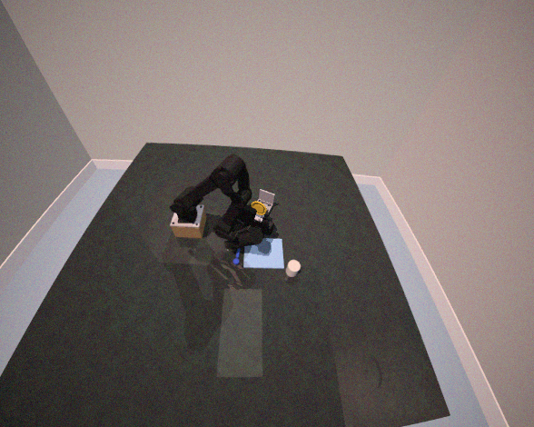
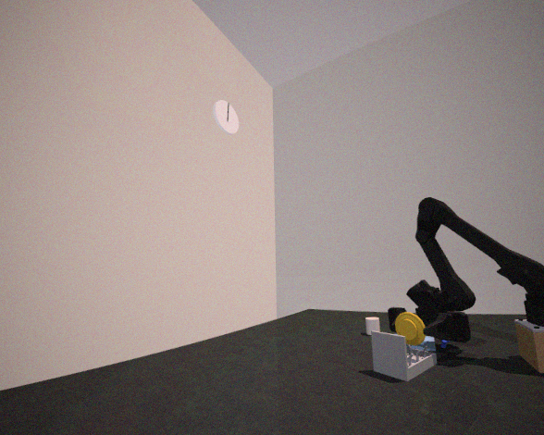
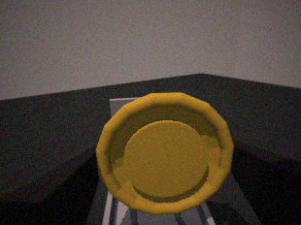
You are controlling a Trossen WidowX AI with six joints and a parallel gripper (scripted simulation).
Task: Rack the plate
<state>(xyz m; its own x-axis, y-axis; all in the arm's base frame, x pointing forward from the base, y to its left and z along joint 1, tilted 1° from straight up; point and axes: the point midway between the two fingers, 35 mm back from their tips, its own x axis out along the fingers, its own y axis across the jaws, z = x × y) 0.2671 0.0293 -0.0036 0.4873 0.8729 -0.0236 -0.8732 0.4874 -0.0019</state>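
The grey dish rack is 50 mm below my gripper tip, 30 mm to the left of it and 10 mm ahead of it. Round my gripper tip: yellow plate (10 mm to the right); blue spoon (190 mm to the right, 90 mm behind, 70 mm below); light blue mat (180 mm to the right, 70 mm below, 10 mm ahead).
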